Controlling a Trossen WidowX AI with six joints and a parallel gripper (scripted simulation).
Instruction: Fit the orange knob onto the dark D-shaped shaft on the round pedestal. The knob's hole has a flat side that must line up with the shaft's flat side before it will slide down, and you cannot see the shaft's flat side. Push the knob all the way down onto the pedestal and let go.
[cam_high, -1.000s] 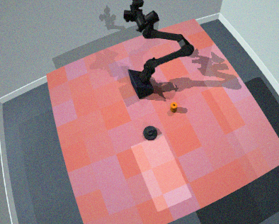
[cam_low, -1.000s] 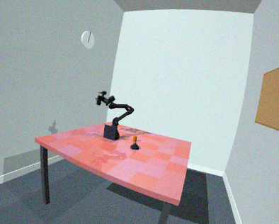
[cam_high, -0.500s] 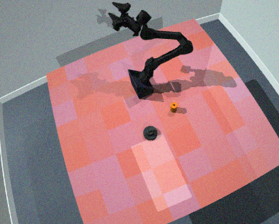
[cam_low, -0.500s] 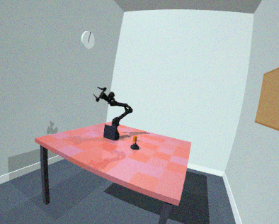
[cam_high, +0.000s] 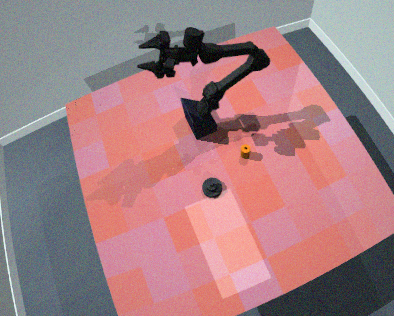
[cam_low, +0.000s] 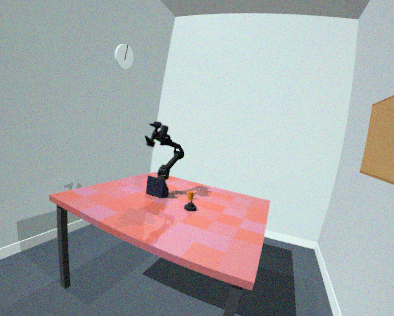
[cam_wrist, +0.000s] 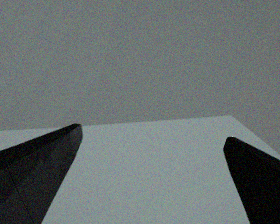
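Now: the orange knob 290 mm ahead of my gripper tip, 270 mm to the left of it and 460 mm below it. From my gripper tip the other things lie so: round dark pedestal (380 mm ahead, 80 mm to the left, 460 mm below).
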